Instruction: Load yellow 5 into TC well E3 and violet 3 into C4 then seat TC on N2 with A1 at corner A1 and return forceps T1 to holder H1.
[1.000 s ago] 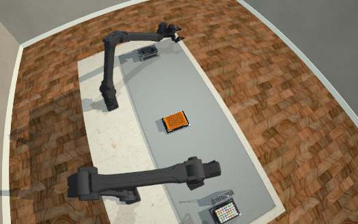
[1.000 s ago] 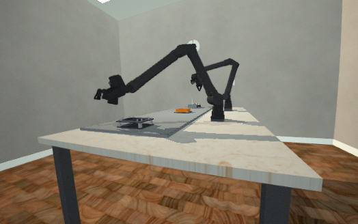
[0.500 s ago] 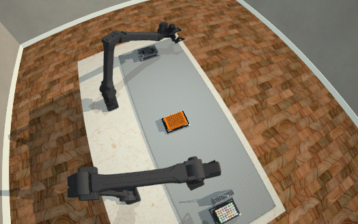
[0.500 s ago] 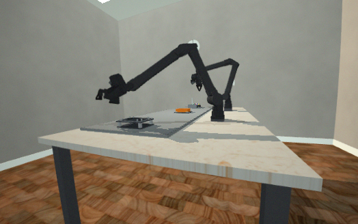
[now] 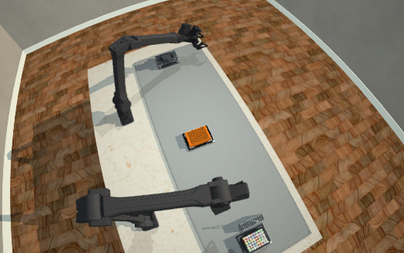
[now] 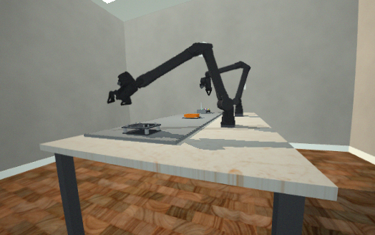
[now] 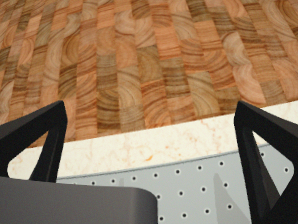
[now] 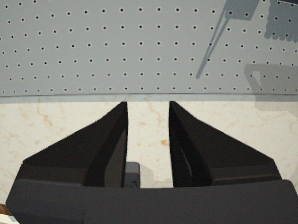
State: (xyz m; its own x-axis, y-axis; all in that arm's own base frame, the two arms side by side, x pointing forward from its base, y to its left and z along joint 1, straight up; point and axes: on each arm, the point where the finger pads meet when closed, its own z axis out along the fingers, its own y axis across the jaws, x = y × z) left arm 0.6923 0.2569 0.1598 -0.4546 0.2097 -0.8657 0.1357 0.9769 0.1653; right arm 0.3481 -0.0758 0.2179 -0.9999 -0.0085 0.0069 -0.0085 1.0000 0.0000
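My right gripper is now 150 mm short of the slotted grey holder, 140 mm to the left of it and 220 mm above it.
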